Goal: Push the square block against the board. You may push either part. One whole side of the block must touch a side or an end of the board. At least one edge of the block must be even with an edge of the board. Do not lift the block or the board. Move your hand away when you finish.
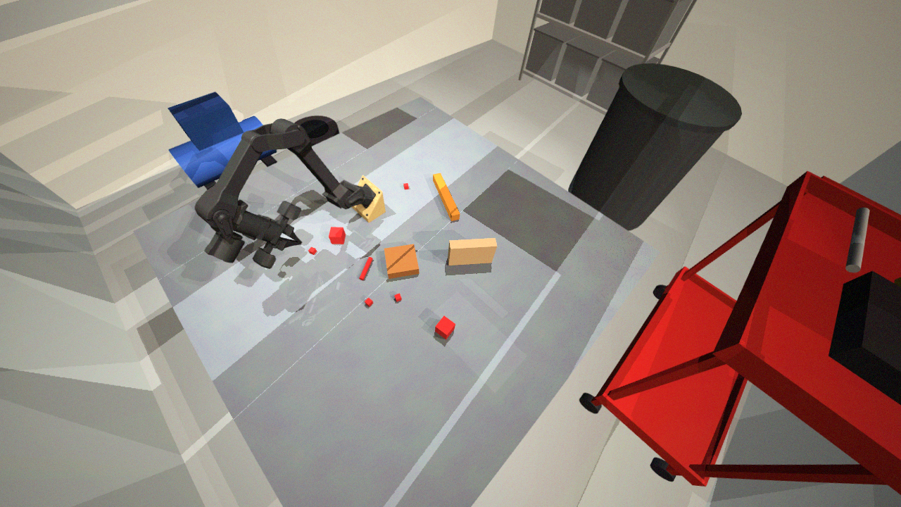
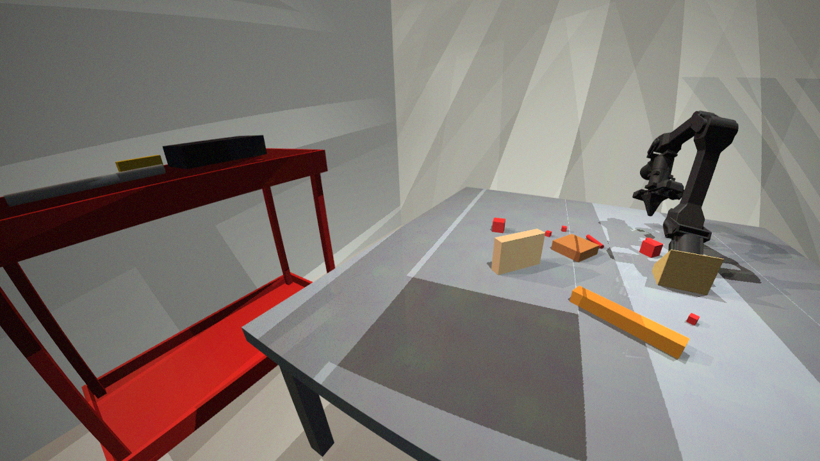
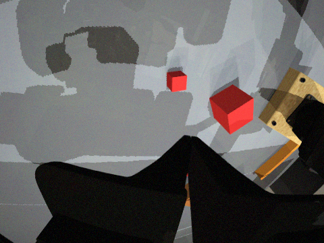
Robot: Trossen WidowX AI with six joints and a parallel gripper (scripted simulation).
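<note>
Now: gripper tip 400 mm to the right of the board, 330 mm short of it and 40 mm above it. The rest, counted from my gripper tip: red stick (150 mm ahead, 120 mm to the left, 80 mm below); then orange bar (520 mm to the left, 70 mm below, 70 mm ahead); then square block (220 mm to the left, 200 mm ahead, 70 mm below).
</note>
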